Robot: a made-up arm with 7 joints. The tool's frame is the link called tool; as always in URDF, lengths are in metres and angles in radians. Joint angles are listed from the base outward. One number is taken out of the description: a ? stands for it. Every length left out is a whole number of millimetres.
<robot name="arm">
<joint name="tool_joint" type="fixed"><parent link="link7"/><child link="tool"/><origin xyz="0 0 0"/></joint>
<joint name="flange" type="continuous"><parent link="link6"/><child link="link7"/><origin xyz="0 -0.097 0" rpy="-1.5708 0 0"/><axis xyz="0 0 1"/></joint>
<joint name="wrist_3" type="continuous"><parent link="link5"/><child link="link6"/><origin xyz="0 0 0" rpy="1.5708 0 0"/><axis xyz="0 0 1"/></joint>
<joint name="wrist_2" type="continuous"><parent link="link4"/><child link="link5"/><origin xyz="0 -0.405 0" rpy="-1.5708 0 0"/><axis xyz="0 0 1"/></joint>
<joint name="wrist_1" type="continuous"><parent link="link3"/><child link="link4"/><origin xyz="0 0.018 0" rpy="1.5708 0 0"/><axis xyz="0 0 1"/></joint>
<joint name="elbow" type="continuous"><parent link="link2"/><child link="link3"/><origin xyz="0 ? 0" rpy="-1.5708 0 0"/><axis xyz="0 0 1"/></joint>
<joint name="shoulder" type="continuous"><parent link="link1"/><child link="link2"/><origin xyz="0 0.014 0" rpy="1.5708 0 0"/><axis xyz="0 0 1"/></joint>
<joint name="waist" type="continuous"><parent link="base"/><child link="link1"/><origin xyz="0 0 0.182" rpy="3.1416 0 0"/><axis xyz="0 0 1"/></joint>
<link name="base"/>
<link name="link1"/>
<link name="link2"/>
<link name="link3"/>
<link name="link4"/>
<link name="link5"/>
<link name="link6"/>
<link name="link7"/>
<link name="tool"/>
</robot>
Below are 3 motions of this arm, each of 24 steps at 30 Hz.
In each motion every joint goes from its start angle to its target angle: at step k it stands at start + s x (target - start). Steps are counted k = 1, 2, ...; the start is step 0. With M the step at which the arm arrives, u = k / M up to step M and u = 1 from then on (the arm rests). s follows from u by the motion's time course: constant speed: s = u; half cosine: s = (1 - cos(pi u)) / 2; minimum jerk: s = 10 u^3 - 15 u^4 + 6 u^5.
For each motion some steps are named. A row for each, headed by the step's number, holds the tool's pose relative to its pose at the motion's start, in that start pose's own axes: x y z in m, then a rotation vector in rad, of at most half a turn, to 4 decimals.
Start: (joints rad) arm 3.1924 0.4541 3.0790 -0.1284 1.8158 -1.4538 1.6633
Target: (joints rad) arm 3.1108 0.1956 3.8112 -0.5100 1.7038 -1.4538 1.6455
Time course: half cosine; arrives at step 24
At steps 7, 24:
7: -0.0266 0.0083 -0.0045 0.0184 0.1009 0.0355
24: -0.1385 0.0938 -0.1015 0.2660 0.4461 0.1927

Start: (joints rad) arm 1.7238 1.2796 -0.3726 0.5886 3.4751 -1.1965 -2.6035
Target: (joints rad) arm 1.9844 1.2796 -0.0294 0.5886 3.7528 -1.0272 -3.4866
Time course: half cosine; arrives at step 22
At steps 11, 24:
11: 0.1273 0.1445 0.0068 0.3084 -0.0675 -0.5331
24: 0.2770 0.2619 0.0311 0.6410 -0.0530 -1.0114

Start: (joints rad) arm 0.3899 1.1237 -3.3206 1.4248 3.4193 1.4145 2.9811
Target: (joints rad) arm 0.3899 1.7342 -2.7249 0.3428 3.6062 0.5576 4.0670
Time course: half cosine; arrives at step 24
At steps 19, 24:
19: -0.8263 -0.0533 -0.2136 0.3456 0.5273 1.9516
24: -0.9261 -0.1007 -0.1810 0.4850 0.5681 2.1556

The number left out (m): -0.605
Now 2 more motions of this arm.
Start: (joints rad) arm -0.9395 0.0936 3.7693 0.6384 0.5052 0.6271 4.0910
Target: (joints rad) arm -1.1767 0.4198 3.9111 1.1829 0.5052 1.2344 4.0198
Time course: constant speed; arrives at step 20
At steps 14, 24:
14: -0.1655 0.0972 0.0348 0.6183 0.2648 -0.1246
24: -0.2309 0.1551 0.0604 0.9036 0.3608 -0.1529

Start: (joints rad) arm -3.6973 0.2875 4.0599 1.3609 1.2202 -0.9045 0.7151
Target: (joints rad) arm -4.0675 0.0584 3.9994 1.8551 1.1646 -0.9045 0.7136
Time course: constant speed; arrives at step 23
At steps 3, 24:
3: -0.0370 -0.0419 -0.0216 -0.0355 0.0581 -0.0850
24: -0.3560 -0.2212 -0.0618 -0.3322 0.4826 -0.5583

